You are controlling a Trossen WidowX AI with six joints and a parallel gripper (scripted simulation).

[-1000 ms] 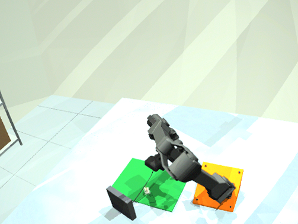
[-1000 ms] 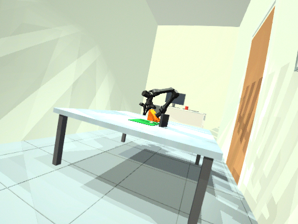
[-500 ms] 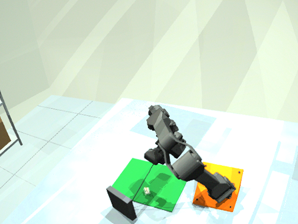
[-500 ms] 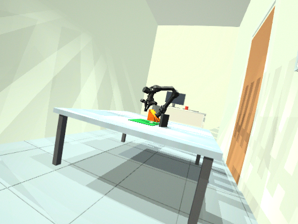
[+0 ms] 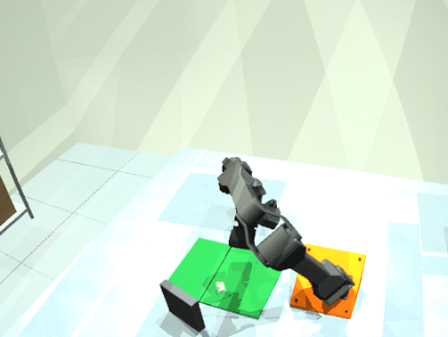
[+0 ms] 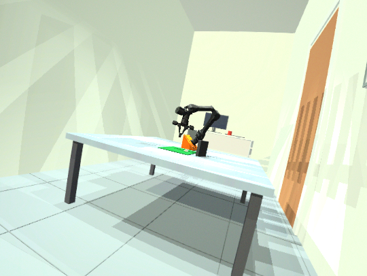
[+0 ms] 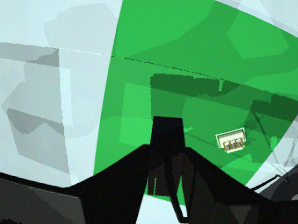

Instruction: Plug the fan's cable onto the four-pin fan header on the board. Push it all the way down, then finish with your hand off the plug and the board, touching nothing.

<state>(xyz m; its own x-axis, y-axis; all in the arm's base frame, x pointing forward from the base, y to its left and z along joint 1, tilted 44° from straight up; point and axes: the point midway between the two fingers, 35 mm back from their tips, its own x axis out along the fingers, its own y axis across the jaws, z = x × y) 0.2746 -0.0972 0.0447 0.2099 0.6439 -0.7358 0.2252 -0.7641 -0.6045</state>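
Now: the green board 5 cm ahead of my gripper tip, 4 cm to the left of it and 14 cm below it. Also, from my gripper tip: fan 8 cm ahead, 22 cm to the left, 6 cm below; then dark grey fan plug 1 cm ahead, 1 cm below; then white four-pin header 4 cm ahead, 9 cm to the left, 12 cm below.
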